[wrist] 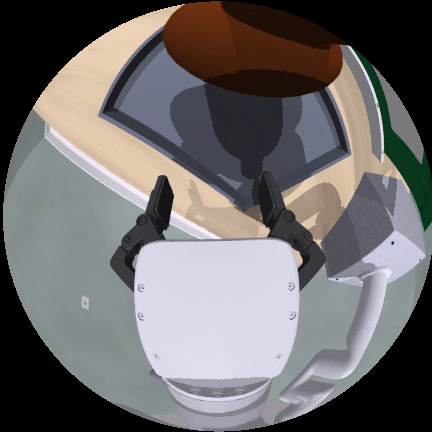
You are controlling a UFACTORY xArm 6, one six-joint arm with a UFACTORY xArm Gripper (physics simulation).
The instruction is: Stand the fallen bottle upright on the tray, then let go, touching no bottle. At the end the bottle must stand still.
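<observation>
The brown bottle fills the top of the wrist view, partly cut off by its edge. Its rounded shoulder shows over the dark blue-grey tray, with a very dark part at the top edge. It looks upright, but its base is hidden, so whether it stands flat on the tray cannot be seen. A bottle-shaped shadow lies on the tray, its neck end near the tray's near corner. My gripper is open and empty. Its two black fingers are below the bottle in the view, apart from it.
The light wooden table top surrounds the tray and has a white edge strip at the left. A white rail and a green object are at the right. A grey block with the white arm attached stands at the lower right.
</observation>
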